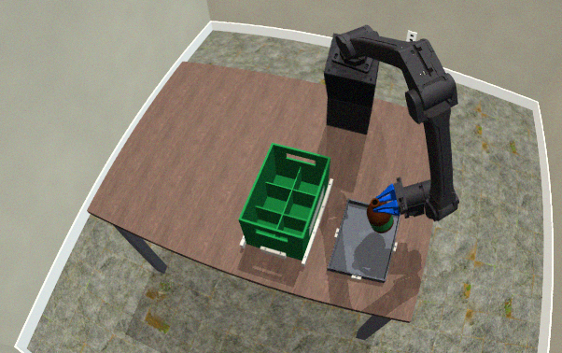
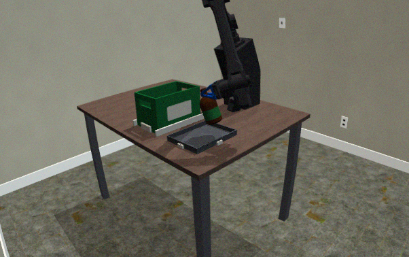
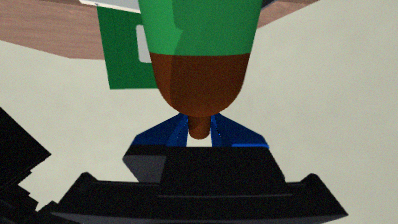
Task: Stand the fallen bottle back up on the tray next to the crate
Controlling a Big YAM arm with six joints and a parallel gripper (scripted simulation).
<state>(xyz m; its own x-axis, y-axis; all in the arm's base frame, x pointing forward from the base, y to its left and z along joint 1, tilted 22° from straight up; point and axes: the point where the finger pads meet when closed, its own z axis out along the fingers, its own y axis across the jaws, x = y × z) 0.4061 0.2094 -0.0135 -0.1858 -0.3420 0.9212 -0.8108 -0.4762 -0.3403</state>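
Now: the bottle 50 mm below my hand, 20 mm to the left of it and 10 mm behind it. Round my hand: tray: 180 mm below, 20 mm ahead, 10 mm to the left; then green crate: 250 mm to the right, 110 mm below, 40 mm ahead.
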